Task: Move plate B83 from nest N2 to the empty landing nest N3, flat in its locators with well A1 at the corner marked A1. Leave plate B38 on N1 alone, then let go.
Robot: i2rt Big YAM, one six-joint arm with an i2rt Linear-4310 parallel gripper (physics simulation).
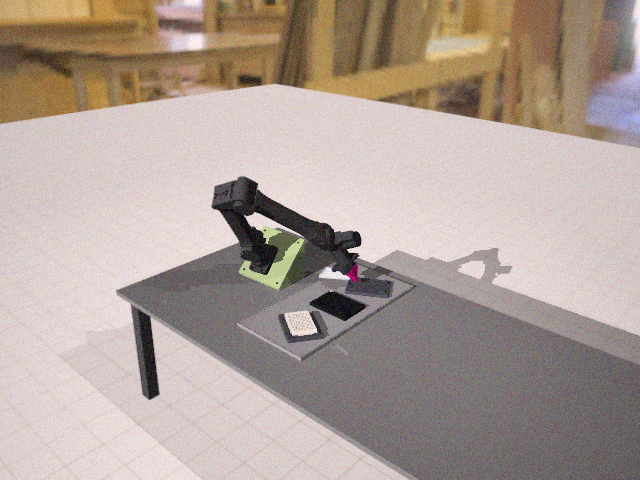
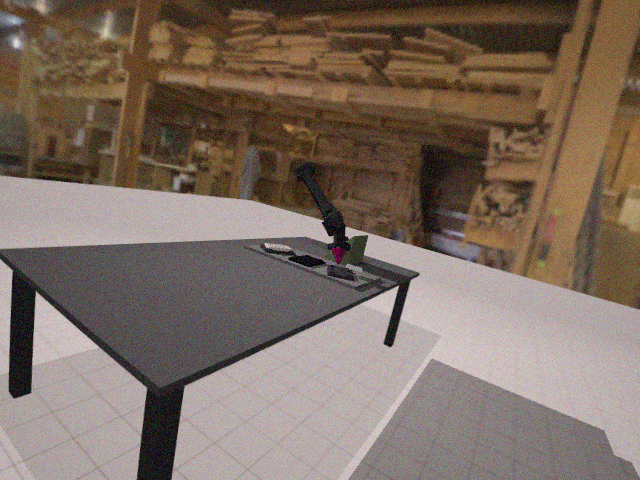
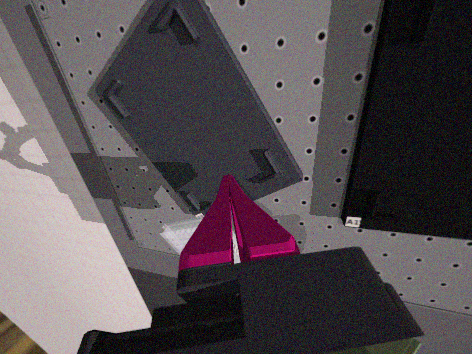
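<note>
My gripper (image 1: pixel 355 280) (image 2: pixel 339 262) (image 3: pixel 227 180) is shut and empty, tips pointing down above the near end of a dark grey nest (image 1: pixel 369 287) (image 2: pixel 341 272) (image 3: pixel 200 100) with corner locators and no plate. A clear-white plate (image 1: pixel 330 272) (image 2: pixel 354 267) (image 3: pixel 182 234) lies beside that nest toward the arm base, partly hidden behind the fingers. A black nest or plate (image 1: pixel 338 304) (image 2: pixel 307 260) (image 3: pixel 420 125) lies mid-board, with an A1 label (image 3: pixel 353 221) at one corner. A cream plate (image 1: pixel 301 323) (image 2: pixel 277 247) sits on the far-end nest (image 1: pixel 305 338). Plate and nest names are unreadable.
A grey perforated board (image 1: pixel 268 322) (image 3: pixel 300 60) carries the nests on the dark table (image 1: pixel 465 361) (image 2: pixel 180 310). The arm's green wedge base (image 1: pixel 294 260) (image 2: pixel 356 250) stands beside the board. The table edge runs close beyond the dark grey nest.
</note>
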